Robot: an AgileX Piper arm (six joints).
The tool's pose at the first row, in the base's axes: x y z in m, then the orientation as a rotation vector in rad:
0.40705 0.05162 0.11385 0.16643 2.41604 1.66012
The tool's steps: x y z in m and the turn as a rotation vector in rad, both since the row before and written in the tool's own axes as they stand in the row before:
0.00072 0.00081 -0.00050 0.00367 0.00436 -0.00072
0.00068 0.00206 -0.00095 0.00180 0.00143 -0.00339
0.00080 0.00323 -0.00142 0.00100 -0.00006 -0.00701
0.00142 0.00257 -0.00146 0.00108 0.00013 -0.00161
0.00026 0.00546 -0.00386 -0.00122 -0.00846 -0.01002
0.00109 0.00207 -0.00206 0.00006 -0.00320 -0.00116
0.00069 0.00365 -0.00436 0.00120 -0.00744 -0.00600
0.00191 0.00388 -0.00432 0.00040 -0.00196 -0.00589
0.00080 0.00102 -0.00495 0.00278 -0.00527 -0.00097
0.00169 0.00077 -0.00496 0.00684 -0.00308 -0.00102
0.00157 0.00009 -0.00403 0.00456 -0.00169 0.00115
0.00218 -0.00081 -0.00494 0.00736 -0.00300 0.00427
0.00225 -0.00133 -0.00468 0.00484 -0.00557 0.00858
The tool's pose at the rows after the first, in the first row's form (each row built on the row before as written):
0.40622 0.05161 0.11470 0.16266 2.42217 1.65756
0.40530 0.05164 0.11688 0.15761 2.42370 1.65468
0.40412 0.05170 0.12030 0.14914 2.42229 1.65052
0.40232 0.05160 0.12304 0.14722 2.42280 1.64862
0.40101 0.05017 0.12944 0.14135 2.41237 1.64191
0.39938 0.04929 0.13195 0.14245 2.40971 1.63987
0.39751 0.04684 0.13678 0.14113 2.40337 1.63247
0.39441 0.04479 0.14163 0.13553 2.40041 1.62856
0.39236 0.04087 0.14420 0.13895 2.39856 1.62249
0.38944 0.03705 0.14642 0.14132 2.40172 1.61260
0.38689 0.03380 0.14772 0.14485 2.40464 1.60696
0.38356 0.02953 0.14845 0.15372 2.40985 1.59875
0.38024 0.02533 0.14863 0.16939 2.41227 1.59416

